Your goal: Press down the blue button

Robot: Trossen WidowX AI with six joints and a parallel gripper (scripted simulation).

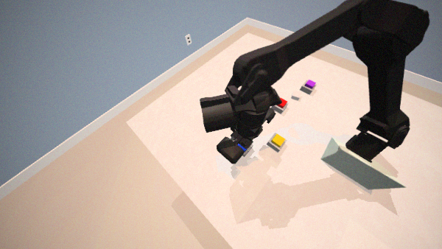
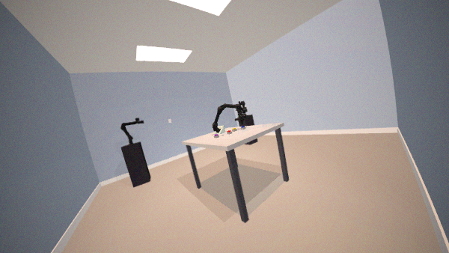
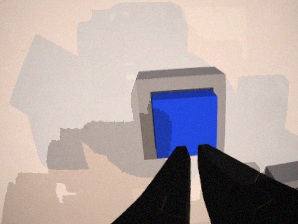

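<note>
My gripper tip is 3 cm above the blue button. Also, from my gripper tip: red button: 3 cm ahead, 24 cm to the right, 3 cm below; small grey block: 2 cm ahead, 34 cm to the right, 6 cm below; yellow button: 7 cm behind, 10 cm to the right, 3 cm below.
</note>
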